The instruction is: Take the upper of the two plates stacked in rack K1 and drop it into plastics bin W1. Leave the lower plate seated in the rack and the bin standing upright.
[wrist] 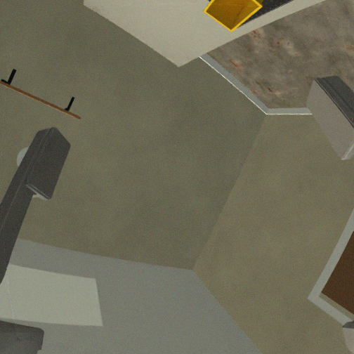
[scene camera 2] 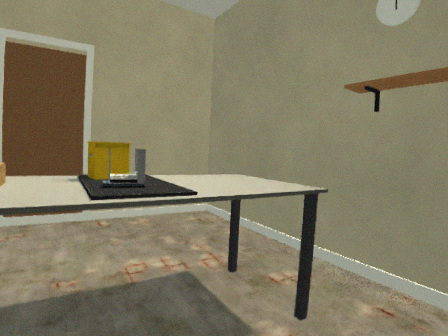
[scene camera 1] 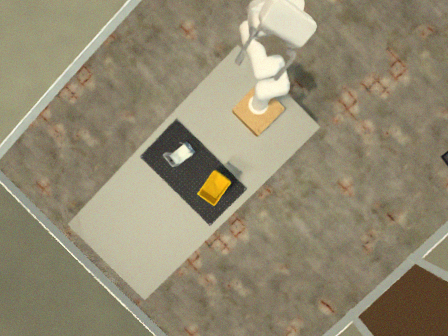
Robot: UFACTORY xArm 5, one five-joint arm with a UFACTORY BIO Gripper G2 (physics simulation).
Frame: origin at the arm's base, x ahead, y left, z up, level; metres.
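Seen in the pictures: hand, its tool point: (scene camera 1: 261,66); arm's base, origin of its link: (scene camera 1: 258,104).
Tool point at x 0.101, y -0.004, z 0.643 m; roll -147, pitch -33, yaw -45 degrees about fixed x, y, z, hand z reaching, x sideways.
Offsets run from my tool point to a thing's middle. Level surfaces: height alone.
Rack K1 {dz -0.639, dx +0.497, dy -0.065 m} (scene camera 2: 140,167) is a small grey holder with an upright panel on the dark mat. The pale plates {dz -0.676, dx +0.507, dy -0.065 m} (scene camera 1: 181,154) (scene camera 2: 123,176) lie in it; the upper and lower plate cannot be told apart at this size. Yellow plastics bin W1 (scene camera 1: 215,185) (scene camera 2: 108,161) (wrist: 233,14) stands upright on the mat beside the rack, its open top showing in the wrist view. My gripper (scene camera 1: 259,68) (wrist: 191,140) is open with its fingers wide apart and nothing between them. It is raised near the arm's base, well away from rack and bin.
The dark mat {dz -0.716 m} (scene camera 1: 192,175) (scene camera 2: 150,189) lies across the pale table {dz -0.729 m} (scene camera 1: 130,225) (scene camera 2: 225,185). The arm's base stands on a wooden block (scene camera 1: 257,125) at one end of the table. A wall shelf (scene camera 2: 400,80) (wrist: 40,100) is beyond the table.
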